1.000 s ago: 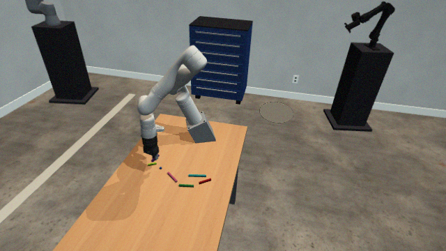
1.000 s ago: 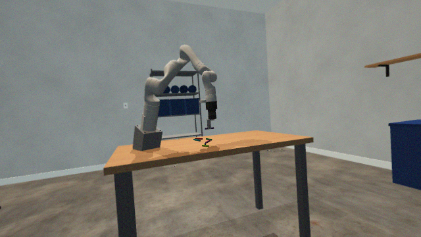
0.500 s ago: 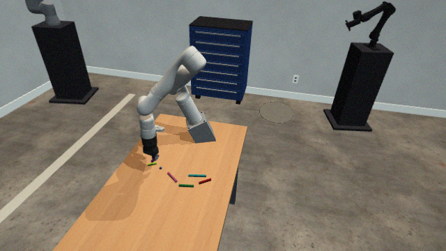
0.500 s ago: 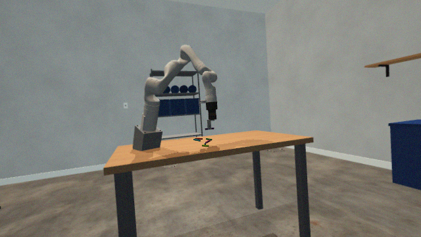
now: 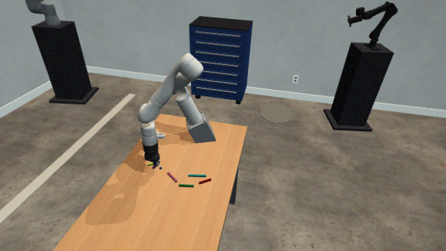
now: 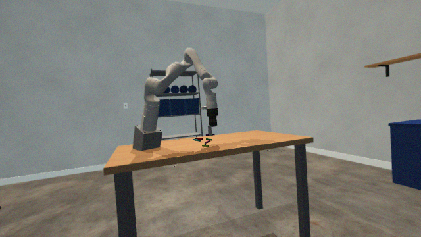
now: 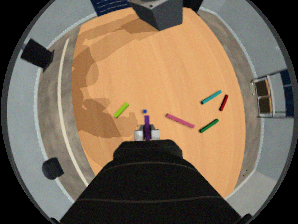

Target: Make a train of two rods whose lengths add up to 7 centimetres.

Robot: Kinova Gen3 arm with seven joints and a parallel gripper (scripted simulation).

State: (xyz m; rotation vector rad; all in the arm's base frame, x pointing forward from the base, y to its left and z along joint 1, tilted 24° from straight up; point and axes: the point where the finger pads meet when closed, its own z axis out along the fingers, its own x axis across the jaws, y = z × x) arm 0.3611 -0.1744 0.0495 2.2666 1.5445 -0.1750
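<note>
Now: hand 4 cm past the blue rod, 1 cm to the right of it and 7 cm above it. Also, from my hand: purple rod: 1 cm below; then pink rod: 3 cm ahead, 9 cm to the left, 7 cm below; then lime rod: 7 cm behind, 5 cm to the right, 7 cm below.
</note>
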